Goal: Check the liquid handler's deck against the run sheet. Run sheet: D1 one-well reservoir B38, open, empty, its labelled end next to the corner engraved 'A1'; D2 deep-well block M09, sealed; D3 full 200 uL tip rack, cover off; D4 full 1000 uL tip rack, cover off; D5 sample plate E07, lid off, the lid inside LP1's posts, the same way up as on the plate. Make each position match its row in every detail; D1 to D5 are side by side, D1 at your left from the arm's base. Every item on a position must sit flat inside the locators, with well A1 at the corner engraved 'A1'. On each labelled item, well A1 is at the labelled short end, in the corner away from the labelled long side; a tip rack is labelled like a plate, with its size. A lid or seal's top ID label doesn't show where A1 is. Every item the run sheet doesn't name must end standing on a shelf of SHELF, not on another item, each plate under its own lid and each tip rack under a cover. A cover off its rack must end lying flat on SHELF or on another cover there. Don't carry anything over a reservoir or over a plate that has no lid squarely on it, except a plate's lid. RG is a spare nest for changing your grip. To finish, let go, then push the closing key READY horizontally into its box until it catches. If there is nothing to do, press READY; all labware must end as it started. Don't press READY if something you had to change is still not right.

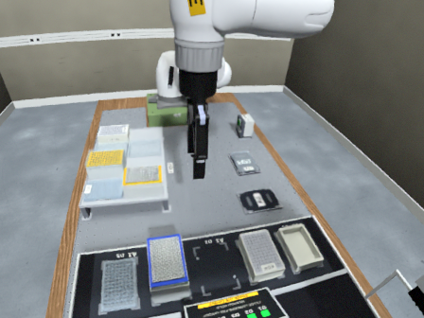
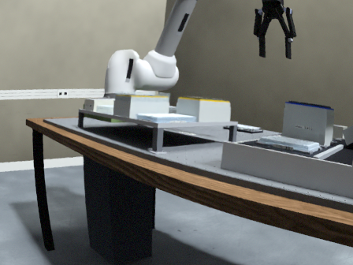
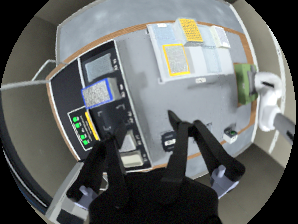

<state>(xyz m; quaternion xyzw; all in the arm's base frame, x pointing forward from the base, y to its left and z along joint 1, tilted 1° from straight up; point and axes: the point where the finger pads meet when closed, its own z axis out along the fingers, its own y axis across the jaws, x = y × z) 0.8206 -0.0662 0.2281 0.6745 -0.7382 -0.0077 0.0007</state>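
Now: the yellow-rimmed tip rack 190 mm below my hand, 170 mm behind it and 130 mm to the right of it. The rest, counted from my hand: blue-rimmed tip rack (180 mm below, 150 mm ahead, 110 mm to the right); then deep-well block (230 mm below, 170 mm ahead, 140 mm to the left); then clear sample plate (240 mm below, 230 mm to the right, 150 mm ahead).
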